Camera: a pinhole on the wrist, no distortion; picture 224 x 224 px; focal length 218.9 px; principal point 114.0 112.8 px. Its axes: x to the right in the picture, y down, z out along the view. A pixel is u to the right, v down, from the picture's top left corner.
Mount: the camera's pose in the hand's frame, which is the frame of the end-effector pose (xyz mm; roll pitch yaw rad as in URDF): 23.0 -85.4 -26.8 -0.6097 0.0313 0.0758
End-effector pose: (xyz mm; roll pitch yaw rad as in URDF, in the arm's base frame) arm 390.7 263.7 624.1 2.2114 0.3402 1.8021
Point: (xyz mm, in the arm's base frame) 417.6 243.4 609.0
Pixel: 25.3 195.8
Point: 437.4 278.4 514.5
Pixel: 141.5 28.2
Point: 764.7 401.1 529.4
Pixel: 142.8 107.4
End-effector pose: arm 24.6 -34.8 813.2 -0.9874 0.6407 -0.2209
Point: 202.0 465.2 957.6
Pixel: 93.1 72.7
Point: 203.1 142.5 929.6
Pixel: 122.5 13.2
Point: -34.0 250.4 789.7
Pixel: 57.7 206.2
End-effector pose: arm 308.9 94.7 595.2 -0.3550 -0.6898 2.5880
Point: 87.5 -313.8 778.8
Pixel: 153.6 186.1
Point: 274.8 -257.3 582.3
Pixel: 39.4 211.0
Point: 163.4 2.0 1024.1
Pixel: outside the picture
